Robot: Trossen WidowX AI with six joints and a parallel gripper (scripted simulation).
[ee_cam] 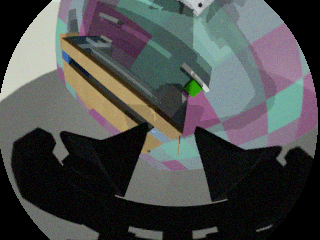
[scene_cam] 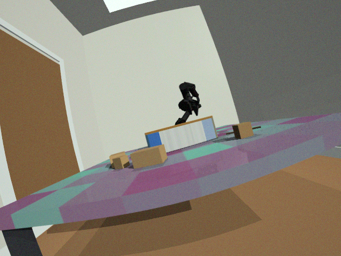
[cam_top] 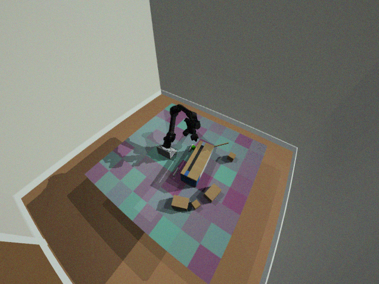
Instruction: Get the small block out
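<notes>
My gripper tip is 20 mm past the green block, 10 mm to the right of it and 150 mm above it. Round my gripper tip: thin stick: 190 mm ahead, 200 mm to the left, 160 mm below; long box: 70 mm ahead, 140 mm to the right, 110 mm below; tan cube: 350 mm ahead, 100 mm to the left, 140 mm below.
</notes>
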